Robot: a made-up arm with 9 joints.
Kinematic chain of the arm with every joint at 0, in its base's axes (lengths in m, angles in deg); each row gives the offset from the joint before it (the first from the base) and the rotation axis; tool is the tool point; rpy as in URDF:
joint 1: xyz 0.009 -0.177 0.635 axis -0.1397 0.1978 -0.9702
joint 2: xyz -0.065 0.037 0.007 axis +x
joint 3: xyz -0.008 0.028 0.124 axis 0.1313 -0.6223 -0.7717
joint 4: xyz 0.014 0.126 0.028 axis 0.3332 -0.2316 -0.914
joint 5: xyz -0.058 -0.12 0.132 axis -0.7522 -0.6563 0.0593
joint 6: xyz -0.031 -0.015 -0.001 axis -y
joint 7: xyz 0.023 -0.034 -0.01 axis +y
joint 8: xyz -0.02 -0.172 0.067 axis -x
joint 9: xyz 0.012 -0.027 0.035 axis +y
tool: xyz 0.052 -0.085 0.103 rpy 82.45 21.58 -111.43
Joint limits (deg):
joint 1: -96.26..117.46
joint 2: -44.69..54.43
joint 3: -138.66..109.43
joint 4: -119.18..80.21
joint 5: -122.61..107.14
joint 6: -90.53..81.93
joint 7: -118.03..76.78
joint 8: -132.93..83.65
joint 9: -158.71..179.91
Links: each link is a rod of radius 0.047 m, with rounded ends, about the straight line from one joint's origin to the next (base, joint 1, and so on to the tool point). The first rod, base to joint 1, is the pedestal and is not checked.
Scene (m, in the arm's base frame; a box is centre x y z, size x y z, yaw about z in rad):
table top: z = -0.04
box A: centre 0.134 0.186 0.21 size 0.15 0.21 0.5 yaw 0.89
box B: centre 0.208 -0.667 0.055 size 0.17 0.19 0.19 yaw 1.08
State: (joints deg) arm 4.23 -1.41 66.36 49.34 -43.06 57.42 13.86 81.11 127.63
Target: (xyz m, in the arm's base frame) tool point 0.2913 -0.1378 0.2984
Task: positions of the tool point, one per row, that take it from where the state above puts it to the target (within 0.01 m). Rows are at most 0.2 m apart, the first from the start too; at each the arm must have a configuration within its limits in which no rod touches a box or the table.
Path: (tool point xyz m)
1: -0.2004 0.2306 0.5158
2: -0.0711 0.2855 0.5441
3: 0.0797 0.2987 0.5740
4: 0.2361 0.2590 0.6064
5: 0.3757 0.1630 0.6430
6: 0.4735 0.0196 0.6867
7: 0.4422 0.0469 0.5694
8: 0.3908 0.0450 0.4654
9: 0.3366 0.0139 0.3847
10: 0.2962 -0.0375 0.3319
11: 0.2806 -0.0938 0.3055
12: 0.2913 -0.1378 0.2984

